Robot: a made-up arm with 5 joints.
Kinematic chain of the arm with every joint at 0, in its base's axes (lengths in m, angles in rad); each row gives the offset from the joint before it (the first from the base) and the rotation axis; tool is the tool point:
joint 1: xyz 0 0 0.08 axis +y
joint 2: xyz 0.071 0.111 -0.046 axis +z
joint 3: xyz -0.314 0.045 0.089 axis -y
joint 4: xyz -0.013 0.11 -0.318 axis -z
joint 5: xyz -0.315 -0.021 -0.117 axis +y
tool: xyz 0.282 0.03 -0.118
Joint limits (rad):
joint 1: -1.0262..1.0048
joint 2: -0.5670..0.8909
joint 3: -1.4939..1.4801
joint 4: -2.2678..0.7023
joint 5: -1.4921..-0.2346
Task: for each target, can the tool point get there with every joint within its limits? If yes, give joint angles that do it. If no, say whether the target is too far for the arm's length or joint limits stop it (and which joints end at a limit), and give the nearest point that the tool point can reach.
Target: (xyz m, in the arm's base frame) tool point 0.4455 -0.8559 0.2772
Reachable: no: joint limits stop it (at a limit: joint 1, joint 2, joint 3, joint 5) | nearest point -0.0146 -0.2630 0.3517 | short by 0.754 m
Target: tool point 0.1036 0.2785 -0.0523
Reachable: yes | joints -0.1346 0.0189 1.1195 0.2412 -0.5776
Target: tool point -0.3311 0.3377 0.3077
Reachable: yes | joints 0.6552 -0.3374 -0.8763 -1.0233 -1.2737
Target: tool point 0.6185 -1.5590 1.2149
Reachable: no: too far | nearest point -0.2650 -0.4177 0.5581 | short by 1.586 m
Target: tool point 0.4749 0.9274 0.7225
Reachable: no: joint limits stop it (at a limit: joint 1, joint 2, joint 3, joint 5) | nearest point 0.0528 0.5682 0.3726 | short by 0.655 m
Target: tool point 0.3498 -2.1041 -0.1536
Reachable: no: too far | nearest point -0.1838 -0.4050 -0.4223 | short by 1.801 m
